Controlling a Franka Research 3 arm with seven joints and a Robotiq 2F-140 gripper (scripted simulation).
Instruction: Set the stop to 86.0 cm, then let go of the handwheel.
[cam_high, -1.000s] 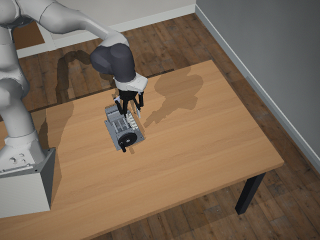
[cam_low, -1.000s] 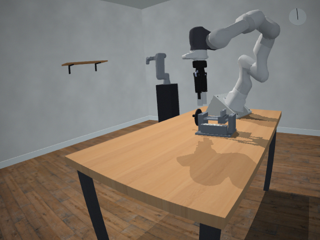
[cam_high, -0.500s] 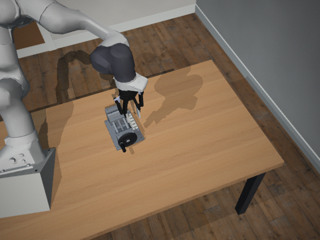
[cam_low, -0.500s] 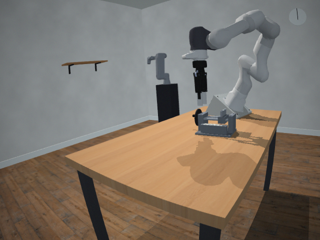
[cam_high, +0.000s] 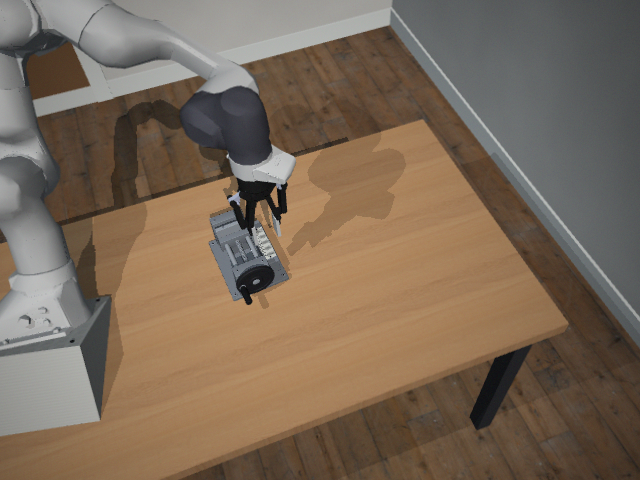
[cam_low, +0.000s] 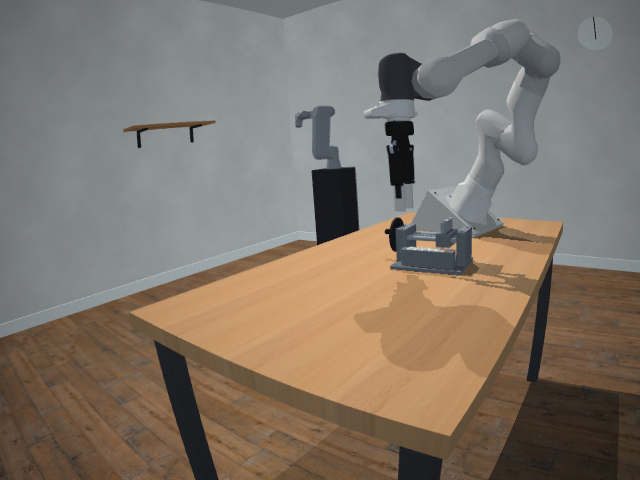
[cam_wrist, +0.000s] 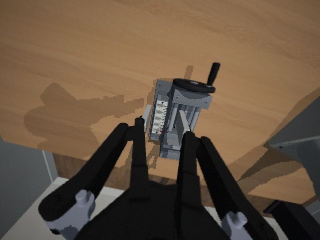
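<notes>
My hand is 110 mm above the black handwheel, 90 mm past it and 60 mm to the left of it. Also, from my hand: sliding stop block (100 mm to the left, 100 mm below, 40 mm behind).
</notes>
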